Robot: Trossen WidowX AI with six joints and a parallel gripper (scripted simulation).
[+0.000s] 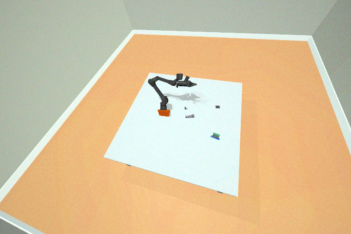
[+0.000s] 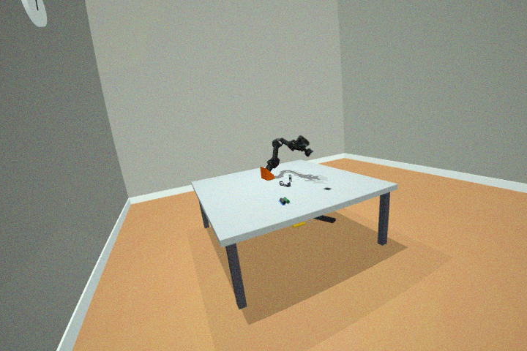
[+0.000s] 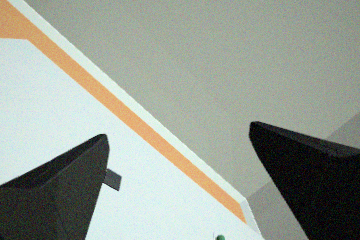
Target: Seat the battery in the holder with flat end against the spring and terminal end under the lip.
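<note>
The white battery is 11 cm behind my gripper tip, 14 cm to the right of it and 24 cm below it. The rest, counted from my gripper tip: dark square (26 cm ahead, 7 cm to the right, 27 cm below); yellow screwdriver (26 cm ahead, 32 cm to the right, 46 cm below).
</note>
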